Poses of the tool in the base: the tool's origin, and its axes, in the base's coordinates. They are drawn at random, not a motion.
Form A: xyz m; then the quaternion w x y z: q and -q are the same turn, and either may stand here.
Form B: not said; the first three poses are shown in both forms.
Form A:
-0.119 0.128 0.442 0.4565 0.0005 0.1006 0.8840
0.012 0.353 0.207 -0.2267 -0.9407 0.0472 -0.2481
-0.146 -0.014 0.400 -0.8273 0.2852 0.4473 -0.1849
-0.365 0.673 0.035 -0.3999 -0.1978 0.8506 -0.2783
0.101 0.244 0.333 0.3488 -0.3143 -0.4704 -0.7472
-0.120 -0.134 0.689 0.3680 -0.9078 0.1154 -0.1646
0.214 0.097 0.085 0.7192 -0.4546 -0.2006 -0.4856
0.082 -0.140 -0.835 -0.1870 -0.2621 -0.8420 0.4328
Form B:
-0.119 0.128 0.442 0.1 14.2 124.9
0.012 0.353 0.207 148.5 -7.5 39.2
-0.146 -0.014 0.400 -34.7 -54.4 22.5
-0.365 0.673 0.035 28.7 -123.3 40.3
0.101 0.244 0.333 -46.7 -69.9 -111.0
-0.120 -0.134 0.689 -133.6 17.0 -24.2
0.214 0.097 0.085 -57.6 -25.4 -61.5
0.082 -0.140 -0.835 42.3 135.8 -69.8

